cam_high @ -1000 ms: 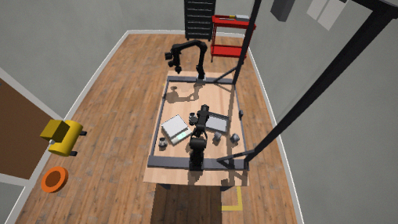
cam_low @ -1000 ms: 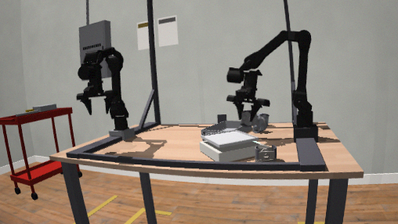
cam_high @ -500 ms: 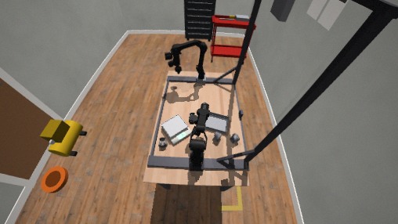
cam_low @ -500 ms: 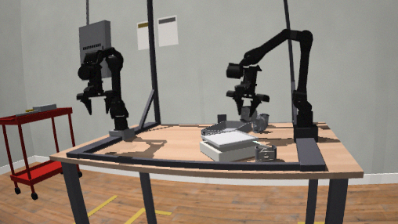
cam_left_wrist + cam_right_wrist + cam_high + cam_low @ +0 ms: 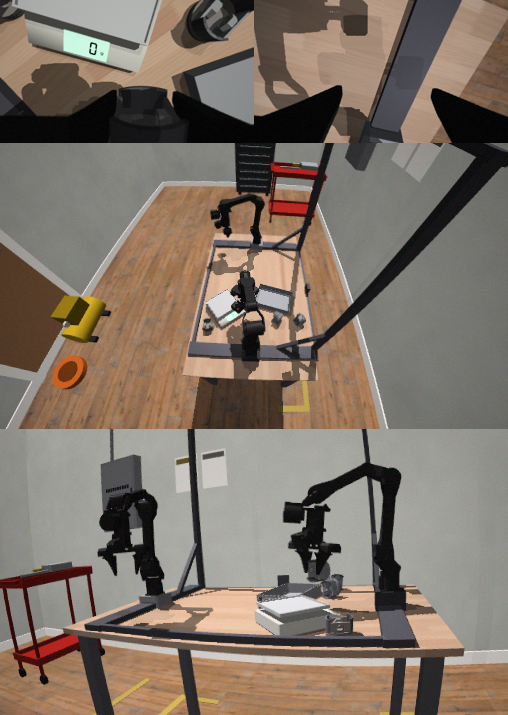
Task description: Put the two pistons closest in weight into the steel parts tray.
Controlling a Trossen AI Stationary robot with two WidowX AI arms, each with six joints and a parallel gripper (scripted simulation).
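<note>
Right now my left hand is 150 mm short of the scale plate, 110 mm above it and 40 mm to the left of it. Also, from my left hand: steel parts tray 190 mm behind, 150 mm below, 120 mm to the right; white scale 140 mm ahead, 130 mm below, 30 mm to the right.
</note>
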